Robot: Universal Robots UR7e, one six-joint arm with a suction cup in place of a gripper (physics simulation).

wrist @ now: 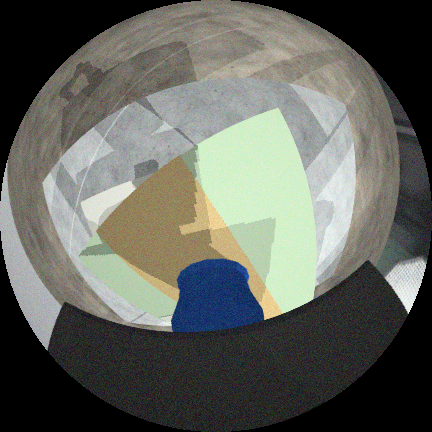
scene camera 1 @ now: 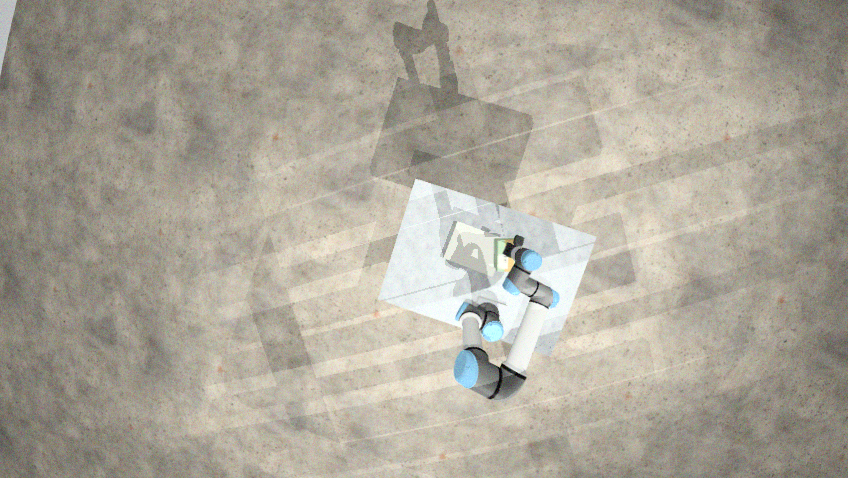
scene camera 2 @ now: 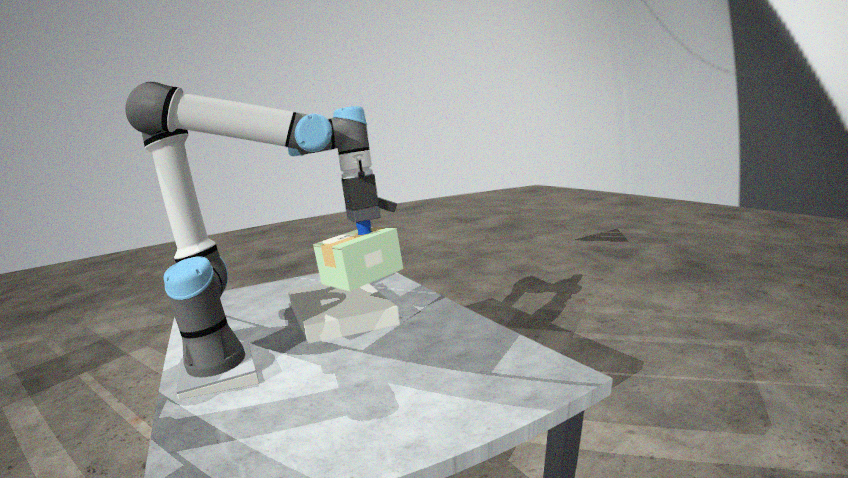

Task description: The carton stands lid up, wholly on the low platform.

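Note:
The suction cup (wrist: 217, 306) is carrying a pale green carton (scene camera 2: 348, 261), and that carton touches nothing else; you'd also see the carton (wrist: 241, 194) from the wrist. There's a low cream platform (scene camera 1: 468, 246) resting on the table, and the wrist view has the platform (wrist: 96, 208) as well.

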